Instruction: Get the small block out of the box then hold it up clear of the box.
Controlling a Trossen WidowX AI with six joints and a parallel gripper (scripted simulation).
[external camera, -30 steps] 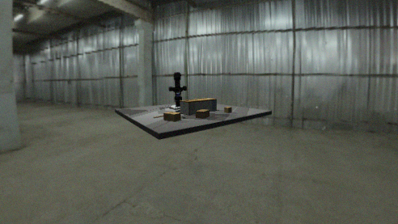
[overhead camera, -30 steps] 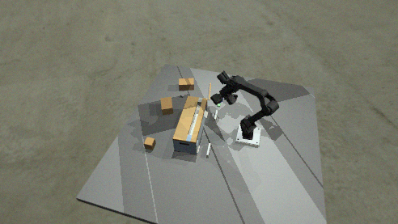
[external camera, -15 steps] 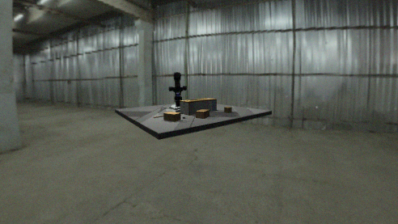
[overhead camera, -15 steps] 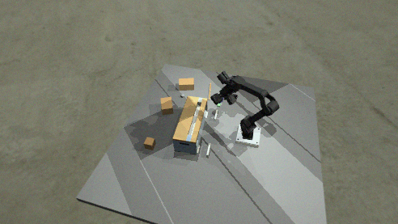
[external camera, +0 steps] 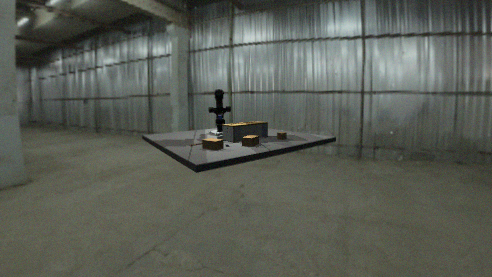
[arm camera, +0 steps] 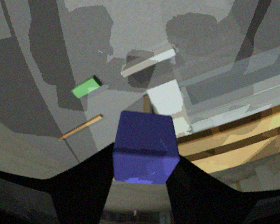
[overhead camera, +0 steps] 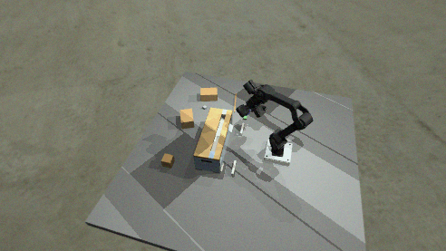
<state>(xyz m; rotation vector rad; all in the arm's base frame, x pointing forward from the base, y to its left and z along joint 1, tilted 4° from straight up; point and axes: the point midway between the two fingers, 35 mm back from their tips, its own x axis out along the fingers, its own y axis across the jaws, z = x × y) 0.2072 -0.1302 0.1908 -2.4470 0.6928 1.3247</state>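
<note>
The blue block lies 10 mm behind my gripper tip, 10 mm to the left of it and 10 mm above it. The rest, counted from my gripper tip: green patch: 10 mm ahead, 130 mm to the right, 170 mm below; then thin stick: 110 mm ahead, 250 mm to the right, 170 mm below.
</note>
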